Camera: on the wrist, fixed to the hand. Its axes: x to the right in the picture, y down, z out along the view.
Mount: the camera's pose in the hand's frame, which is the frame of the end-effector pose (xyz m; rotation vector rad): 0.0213 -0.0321 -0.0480 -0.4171 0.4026 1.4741
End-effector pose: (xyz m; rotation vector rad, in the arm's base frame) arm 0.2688 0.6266 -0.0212 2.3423 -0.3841 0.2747
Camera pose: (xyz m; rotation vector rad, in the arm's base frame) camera 0.2958 0.6782 -0.0012 1.1546 -1.6878 1.1599
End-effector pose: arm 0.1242 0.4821 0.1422 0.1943 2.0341 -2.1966
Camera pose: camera 0.0971 0.5320 0.1659 1.5323 1.4565 -0.8203
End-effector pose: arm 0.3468 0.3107 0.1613 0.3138 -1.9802 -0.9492
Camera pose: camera 0.3690 0.2535 0.1660 -0.9991 -1.0833 -0.2218
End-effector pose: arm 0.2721 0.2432 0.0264 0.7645 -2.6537 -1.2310
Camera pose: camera 0.2811 0.1826 0.0322 -0.8178 -1.6707 -0.8764
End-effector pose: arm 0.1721 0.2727 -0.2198 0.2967 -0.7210 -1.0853
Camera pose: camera 0.1873 0.2335 -0.2648 -0.3653 -0.1810 0.2600
